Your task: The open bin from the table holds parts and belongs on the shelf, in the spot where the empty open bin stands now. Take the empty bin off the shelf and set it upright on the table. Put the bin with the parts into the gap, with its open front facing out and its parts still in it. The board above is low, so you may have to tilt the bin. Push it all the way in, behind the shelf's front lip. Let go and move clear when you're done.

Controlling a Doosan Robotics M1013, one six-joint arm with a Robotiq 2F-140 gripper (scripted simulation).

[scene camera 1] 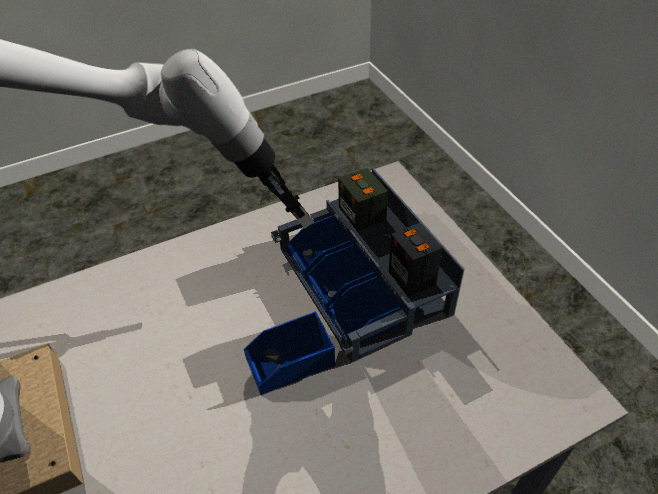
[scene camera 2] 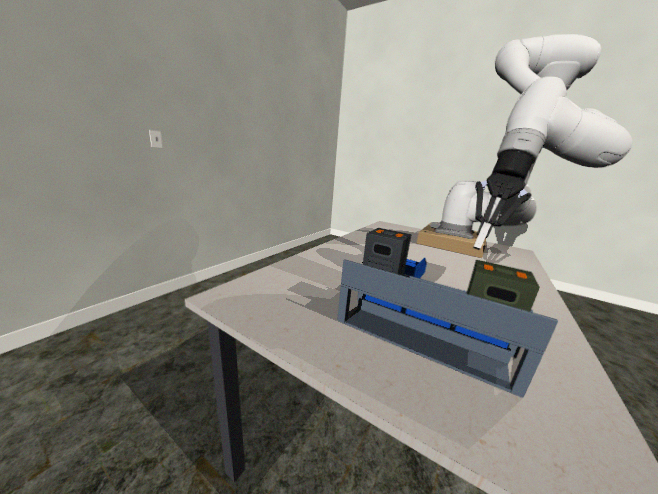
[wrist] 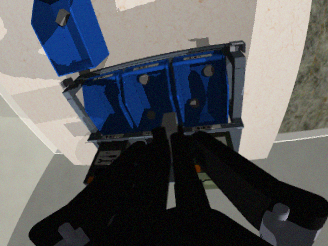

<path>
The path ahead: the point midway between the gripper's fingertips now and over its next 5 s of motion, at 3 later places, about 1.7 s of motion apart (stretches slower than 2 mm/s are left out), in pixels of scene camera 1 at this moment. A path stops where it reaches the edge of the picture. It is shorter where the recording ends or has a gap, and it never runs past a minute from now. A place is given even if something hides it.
My gripper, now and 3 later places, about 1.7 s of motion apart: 308,223; 295,253; 279,308; 281,324
</path>
